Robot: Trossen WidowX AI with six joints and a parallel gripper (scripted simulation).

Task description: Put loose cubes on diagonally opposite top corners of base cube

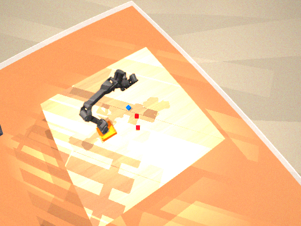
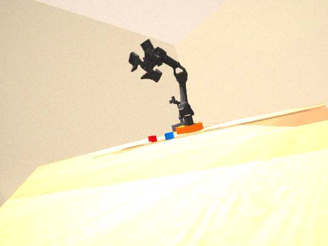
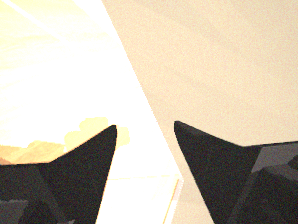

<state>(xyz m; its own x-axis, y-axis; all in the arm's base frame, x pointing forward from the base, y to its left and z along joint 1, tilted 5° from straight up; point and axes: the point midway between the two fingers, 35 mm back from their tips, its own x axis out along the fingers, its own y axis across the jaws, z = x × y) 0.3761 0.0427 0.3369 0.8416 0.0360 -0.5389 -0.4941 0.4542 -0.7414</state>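
My gripper tip is 130 mm past the blue cube and 330 mm above it.
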